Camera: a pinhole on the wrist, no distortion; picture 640 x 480 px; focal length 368.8 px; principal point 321.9 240.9 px. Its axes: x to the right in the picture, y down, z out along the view. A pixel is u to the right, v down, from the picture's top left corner.
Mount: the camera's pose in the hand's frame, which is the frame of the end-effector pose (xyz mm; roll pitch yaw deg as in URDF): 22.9 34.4 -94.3 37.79 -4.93 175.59
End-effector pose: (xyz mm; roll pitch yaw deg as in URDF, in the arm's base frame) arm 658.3 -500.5 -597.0 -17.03 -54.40 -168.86
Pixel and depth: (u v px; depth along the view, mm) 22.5 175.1 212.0
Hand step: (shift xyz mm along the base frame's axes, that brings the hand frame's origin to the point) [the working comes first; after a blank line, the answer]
In the camera's frame: -172.1 -37.8 212.0

-105.1 -206.1 166.4
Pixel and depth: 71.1 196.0 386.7
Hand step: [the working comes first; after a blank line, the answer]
In the camera's frame: -263.0 -47.1 386.7

-71.7 -340.0 307.1
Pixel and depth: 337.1 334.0 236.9
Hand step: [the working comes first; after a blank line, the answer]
In the camera's frame: 9.8 59.8 236.9

77.0 -151.5 82.2
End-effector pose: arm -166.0 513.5 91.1 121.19 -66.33 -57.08
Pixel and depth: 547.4 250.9 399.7
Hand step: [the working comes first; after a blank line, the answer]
In the camera's frame: 244.4 10.8 399.7

-398.8 -47.5 -112.5
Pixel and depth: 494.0 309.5 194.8
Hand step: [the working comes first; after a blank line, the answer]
In the camera's frame: 90.9 36.2 194.8

-163.3 -12.4 -15.1
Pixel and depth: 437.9 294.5 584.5
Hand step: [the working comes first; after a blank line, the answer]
In the camera's frame: 183.8 84.9 584.5

-508.4 -216.6 -60.5
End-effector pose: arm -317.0 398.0 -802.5 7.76 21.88 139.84
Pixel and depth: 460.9 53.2 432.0
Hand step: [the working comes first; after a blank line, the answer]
In the camera's frame: 162.8 -219.9 432.0

-289.5 -359.3 208.5
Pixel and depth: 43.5 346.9 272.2
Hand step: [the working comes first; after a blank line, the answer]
In the camera's frame: -205.5 78.2 272.2

-294.4 117.3 57.3
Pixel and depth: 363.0 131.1 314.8
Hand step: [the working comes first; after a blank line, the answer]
In the camera's frame: 35.1 -93.7 314.8

-241.7 -170.0 119.9
